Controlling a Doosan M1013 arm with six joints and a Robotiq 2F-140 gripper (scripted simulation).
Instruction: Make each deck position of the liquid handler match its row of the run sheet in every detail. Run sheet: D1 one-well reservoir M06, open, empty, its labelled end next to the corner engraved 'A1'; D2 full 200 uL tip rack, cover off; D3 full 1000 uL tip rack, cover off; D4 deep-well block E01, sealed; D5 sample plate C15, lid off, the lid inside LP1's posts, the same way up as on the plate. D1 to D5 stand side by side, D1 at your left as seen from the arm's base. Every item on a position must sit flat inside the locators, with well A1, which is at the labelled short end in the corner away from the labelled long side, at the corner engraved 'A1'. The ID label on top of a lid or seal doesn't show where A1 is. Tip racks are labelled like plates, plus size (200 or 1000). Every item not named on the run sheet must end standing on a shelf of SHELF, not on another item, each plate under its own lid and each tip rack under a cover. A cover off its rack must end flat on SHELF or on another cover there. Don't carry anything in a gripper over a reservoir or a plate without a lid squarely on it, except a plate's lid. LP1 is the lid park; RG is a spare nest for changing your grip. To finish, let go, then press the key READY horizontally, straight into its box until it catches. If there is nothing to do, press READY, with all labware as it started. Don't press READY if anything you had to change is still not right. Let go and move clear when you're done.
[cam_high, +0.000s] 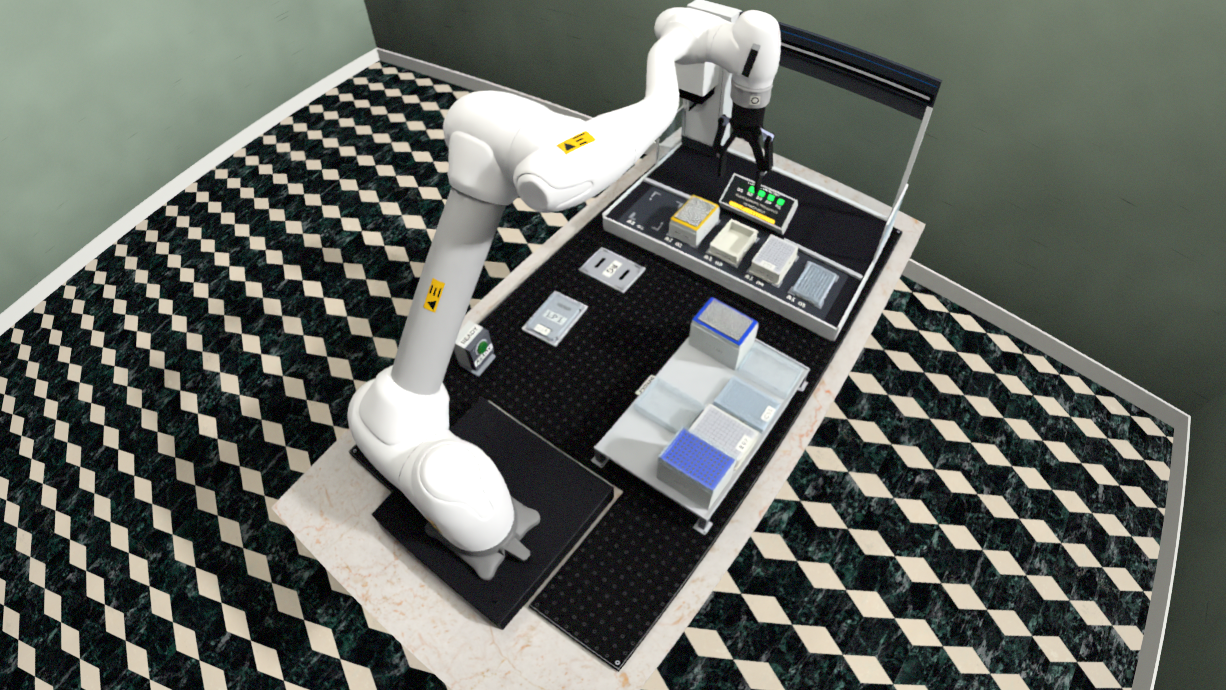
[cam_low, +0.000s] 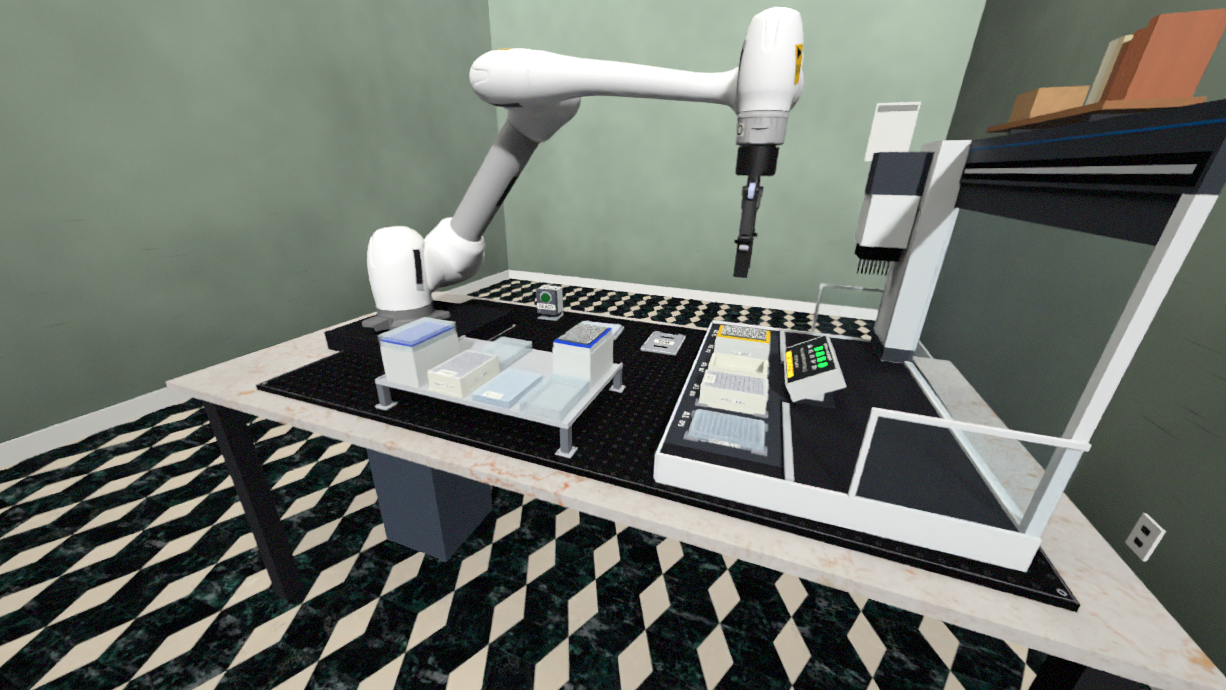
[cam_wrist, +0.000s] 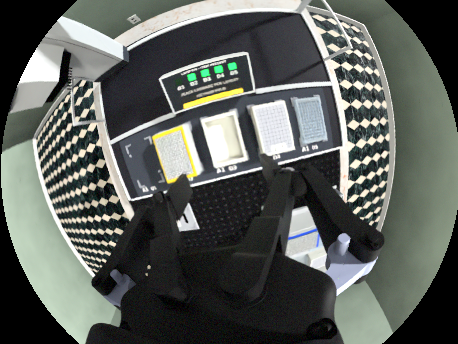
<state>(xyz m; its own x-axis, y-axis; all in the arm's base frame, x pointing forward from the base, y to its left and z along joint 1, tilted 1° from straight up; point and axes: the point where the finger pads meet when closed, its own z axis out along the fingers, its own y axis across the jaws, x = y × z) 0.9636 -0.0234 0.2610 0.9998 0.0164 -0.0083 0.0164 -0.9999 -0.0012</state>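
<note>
The white one-well reservoir is 250 mm below my hand and 20 mm ahead of it. Round my hand: yellow-rimmed tip rack (220 mm below, 120 mm to the left, 10 mm ahead); then clear plate (260 mm below, 250 mm to the right, 20 mm ahead); then blue-rimmed tip rack (310 mm behind, 180 mm below, 140 mm to the right).
</note>
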